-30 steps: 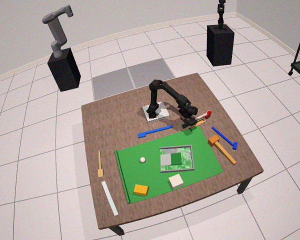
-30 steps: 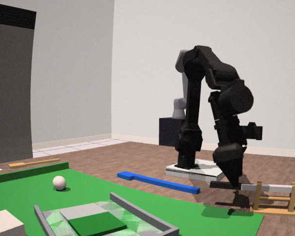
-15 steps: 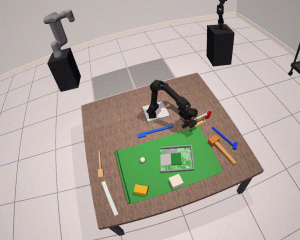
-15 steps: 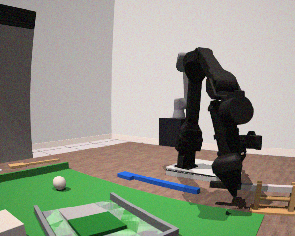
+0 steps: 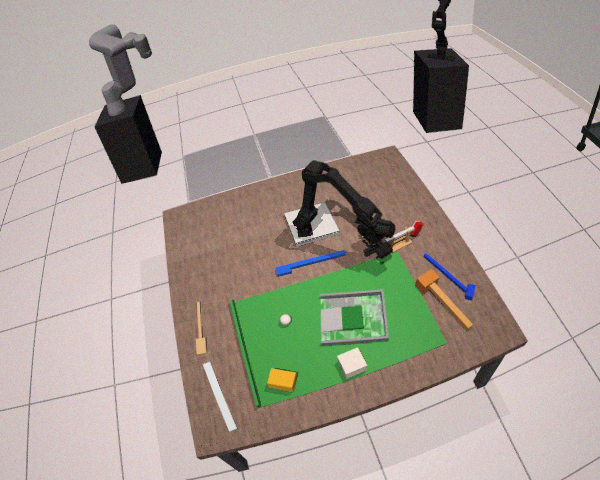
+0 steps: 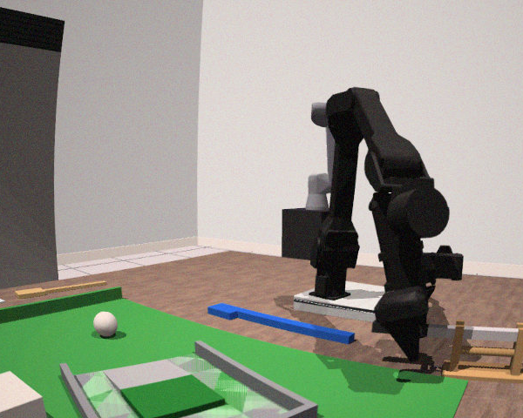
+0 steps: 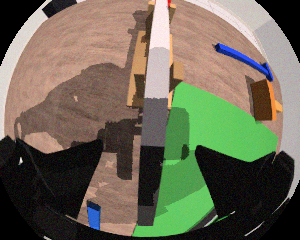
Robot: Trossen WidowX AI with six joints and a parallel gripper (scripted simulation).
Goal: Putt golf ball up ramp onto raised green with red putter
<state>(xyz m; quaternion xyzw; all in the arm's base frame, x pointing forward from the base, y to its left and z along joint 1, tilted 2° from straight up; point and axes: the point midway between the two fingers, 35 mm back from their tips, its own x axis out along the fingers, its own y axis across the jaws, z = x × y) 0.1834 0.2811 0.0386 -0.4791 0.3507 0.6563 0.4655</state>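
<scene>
Now: the red putter 8 cm to the left of my gripper tip, 3 cm behind it and 2 cm above it. The rest, counted from my gripper tip: white golf ball (42 cm to the right, 25 cm ahead, 1 cm below); then blue putter (27 cm to the left, 19 cm ahead, 2 cm below); then wooden rack (9 cm to the left, 3 cm behind).
</scene>
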